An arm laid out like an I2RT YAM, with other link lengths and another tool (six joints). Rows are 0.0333 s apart.
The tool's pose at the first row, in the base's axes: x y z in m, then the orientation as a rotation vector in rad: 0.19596, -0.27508, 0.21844, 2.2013, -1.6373, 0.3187
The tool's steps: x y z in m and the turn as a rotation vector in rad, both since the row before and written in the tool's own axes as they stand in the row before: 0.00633, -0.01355, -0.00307, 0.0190, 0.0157, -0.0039; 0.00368, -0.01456, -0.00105, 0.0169, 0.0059, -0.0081; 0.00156, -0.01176, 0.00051, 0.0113, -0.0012, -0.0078; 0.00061, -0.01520, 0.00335, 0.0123, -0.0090, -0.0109; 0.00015, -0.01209, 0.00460, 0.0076, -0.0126, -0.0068; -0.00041, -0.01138, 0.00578, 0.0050, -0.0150, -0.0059; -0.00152, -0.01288, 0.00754, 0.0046, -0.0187, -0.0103; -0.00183, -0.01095, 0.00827, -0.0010, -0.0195, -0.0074; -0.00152, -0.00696, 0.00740, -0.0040, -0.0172, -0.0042; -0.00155, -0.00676, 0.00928, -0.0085, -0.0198, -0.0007; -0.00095, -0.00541, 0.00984, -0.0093, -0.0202, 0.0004; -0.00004, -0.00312, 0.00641, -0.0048, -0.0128, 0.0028; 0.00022, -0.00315, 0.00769, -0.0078, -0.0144, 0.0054
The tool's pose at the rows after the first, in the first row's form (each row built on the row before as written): 0.21089, -0.27587, 0.22151, 2.2100, -1.6280, 0.3510; 0.22590, -0.27476, 0.22181, 2.2252, -1.6184, 0.3700; 0.23757, -0.27306, 0.22040, 2.2398, -1.6117, 0.3767; 0.25221, -0.27065, 0.21567, 2.2616, -1.6053, 0.3752; 0.26377, -0.26905, 0.21008, 2.2789, -1.6046, 0.3666; 0.27448, -0.26751, 0.20330, 2.2949, -1.6056, 0.3533; 0.28623, -0.26506, 0.19431, 2.3157, -1.6029, 0.3344; 0.29600, -0.26297, 0.18473, 2.3306, -1.6028, 0.3102; 0.30204, -0.26197, 0.17648, 2.3396, -1.6048, 0.2865; 0.30779, -0.26153, 0.16643, 2.3438, -1.6111, 0.2566; 0.31235, -0.26213, 0.15614, 2.3465, -1.6185, 0.2257; 0.31505, -0.26308, 0.14961, 2.3470, -1.6265, 0.2076; 0.31776, -0.26460, 0.14190, 2.3439, -1.6375, 0.1855
